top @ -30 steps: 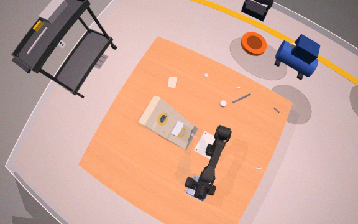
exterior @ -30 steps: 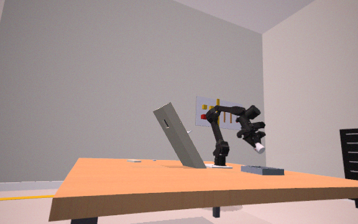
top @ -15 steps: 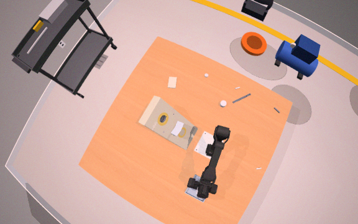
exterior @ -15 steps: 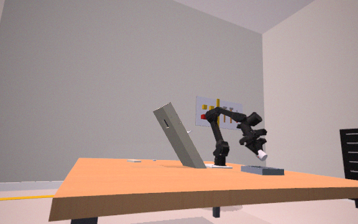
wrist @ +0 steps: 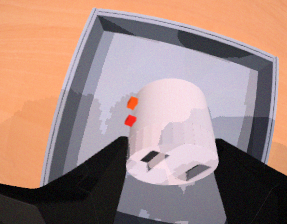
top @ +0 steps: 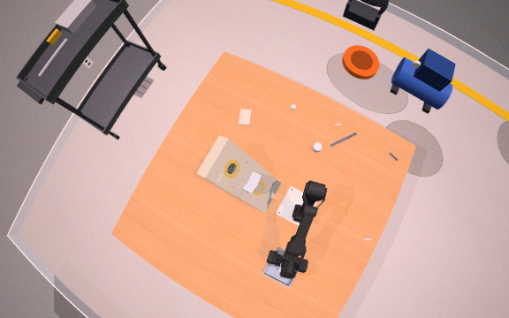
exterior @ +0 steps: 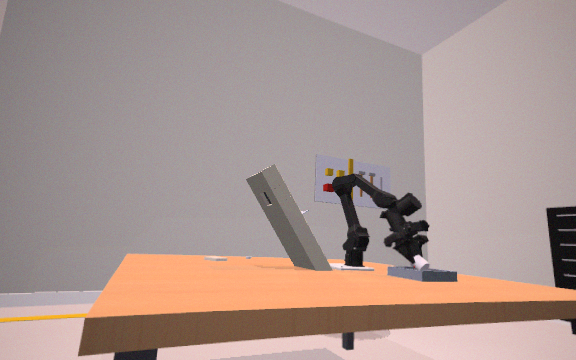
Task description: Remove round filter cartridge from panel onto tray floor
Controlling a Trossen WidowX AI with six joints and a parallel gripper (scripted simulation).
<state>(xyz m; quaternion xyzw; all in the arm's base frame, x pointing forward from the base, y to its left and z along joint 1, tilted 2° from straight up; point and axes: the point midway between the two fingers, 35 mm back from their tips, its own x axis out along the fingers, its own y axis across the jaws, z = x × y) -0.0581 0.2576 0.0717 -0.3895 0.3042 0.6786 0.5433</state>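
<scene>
My gripper tip is now right at the round filter cartridge. Round my gripper tip: white card: 57 cm ahead, 58 cm to the right, 4 cm below; then white knob: 14 cm ahead, 61 cm to the right, 3 cm below; then grey tray: 1 cm to the left, 4 cm below.
</scene>
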